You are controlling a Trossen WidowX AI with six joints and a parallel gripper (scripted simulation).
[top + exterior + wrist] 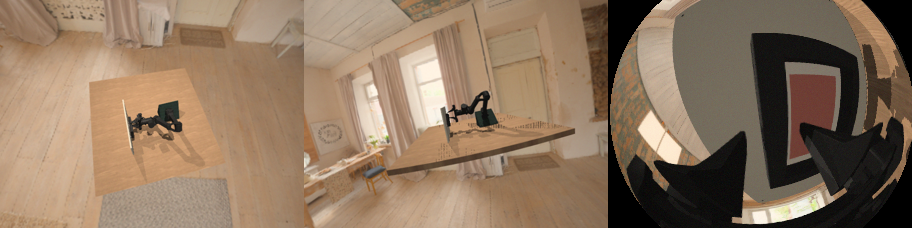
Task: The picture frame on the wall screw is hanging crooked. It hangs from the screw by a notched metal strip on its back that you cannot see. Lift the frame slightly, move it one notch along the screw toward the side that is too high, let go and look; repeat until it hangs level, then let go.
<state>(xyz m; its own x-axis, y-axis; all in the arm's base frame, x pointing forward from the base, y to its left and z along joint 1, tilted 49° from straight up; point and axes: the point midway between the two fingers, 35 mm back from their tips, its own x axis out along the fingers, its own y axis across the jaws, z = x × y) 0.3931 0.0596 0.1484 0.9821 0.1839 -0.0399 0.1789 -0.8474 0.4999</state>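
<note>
The picture frame is 50 mm below my gripper tip, 10 mm to the left of it and 10 mm ahead of it. From my gripper tip the other things lie so: wall panel: 60 mm below, 20 mm ahead, 10 mm to the left.
</note>
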